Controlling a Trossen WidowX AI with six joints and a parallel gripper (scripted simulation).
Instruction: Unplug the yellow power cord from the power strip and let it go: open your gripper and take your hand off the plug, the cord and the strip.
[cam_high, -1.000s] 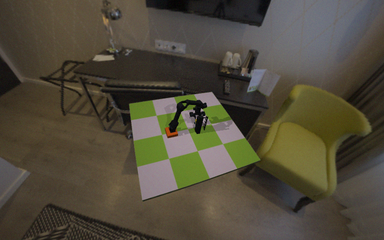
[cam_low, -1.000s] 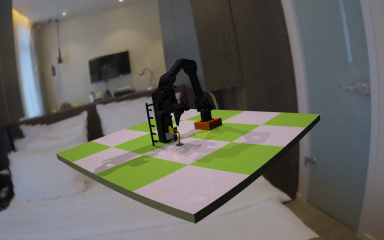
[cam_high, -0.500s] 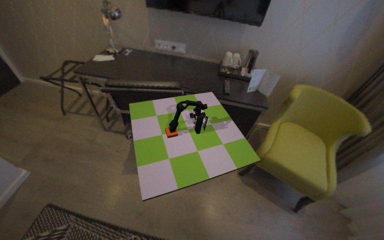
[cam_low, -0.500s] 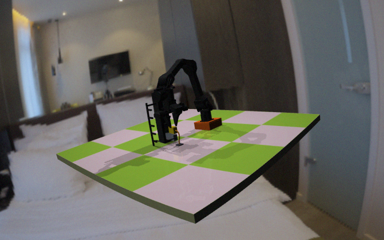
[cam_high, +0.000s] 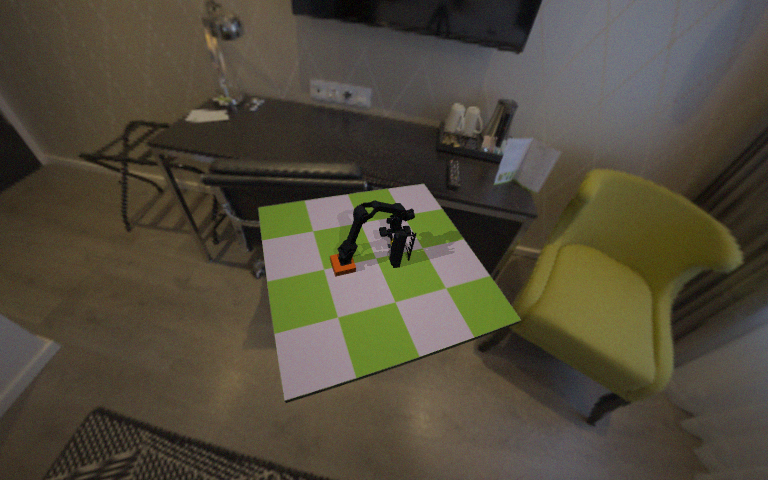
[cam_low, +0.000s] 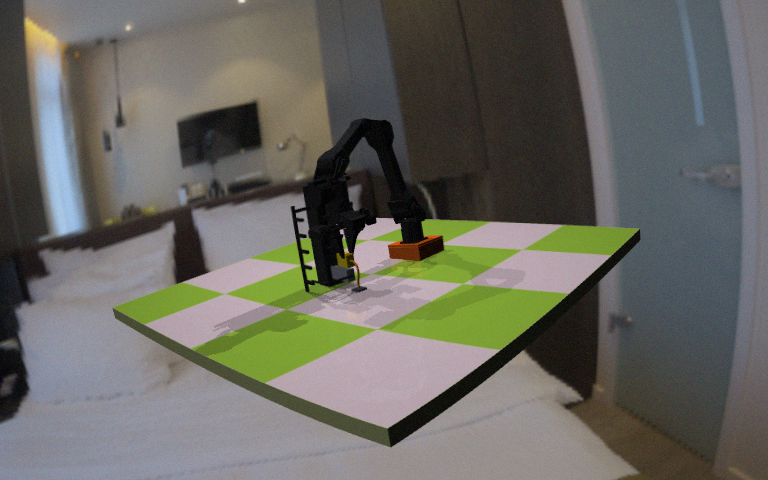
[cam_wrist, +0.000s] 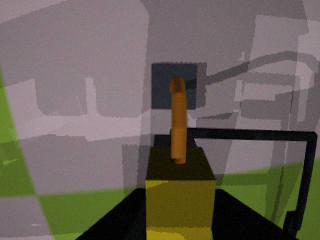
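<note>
My gripper tip is 3 cm to the left of the yellow plug.
</note>
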